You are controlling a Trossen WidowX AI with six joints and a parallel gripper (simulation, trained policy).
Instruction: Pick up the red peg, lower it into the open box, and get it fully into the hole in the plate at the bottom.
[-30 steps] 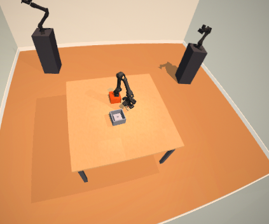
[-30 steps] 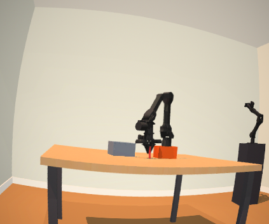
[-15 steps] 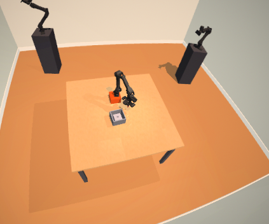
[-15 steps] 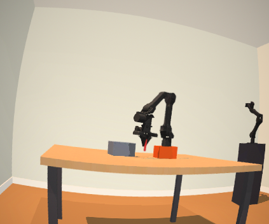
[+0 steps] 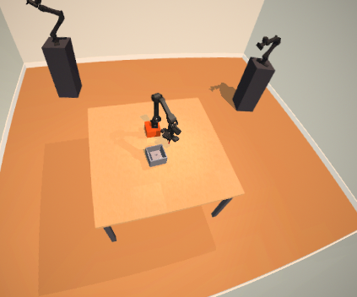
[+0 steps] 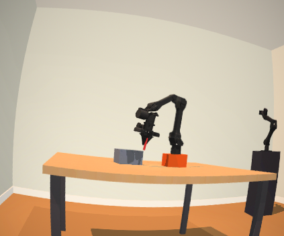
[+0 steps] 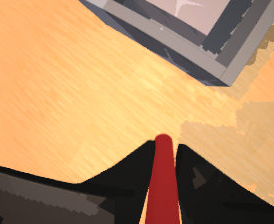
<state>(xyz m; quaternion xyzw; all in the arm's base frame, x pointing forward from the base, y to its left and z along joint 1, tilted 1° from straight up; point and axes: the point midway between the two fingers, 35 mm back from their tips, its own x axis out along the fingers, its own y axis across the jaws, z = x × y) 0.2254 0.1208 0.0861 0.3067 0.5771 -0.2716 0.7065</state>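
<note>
My gripper tip is 110 mm to the left of the grey box, 110 mm above it and 100 mm short of it. From my gripper tip the other things lie so: red peg (10 mm to the left, 10 mm behind, 10 mm above).
</note>
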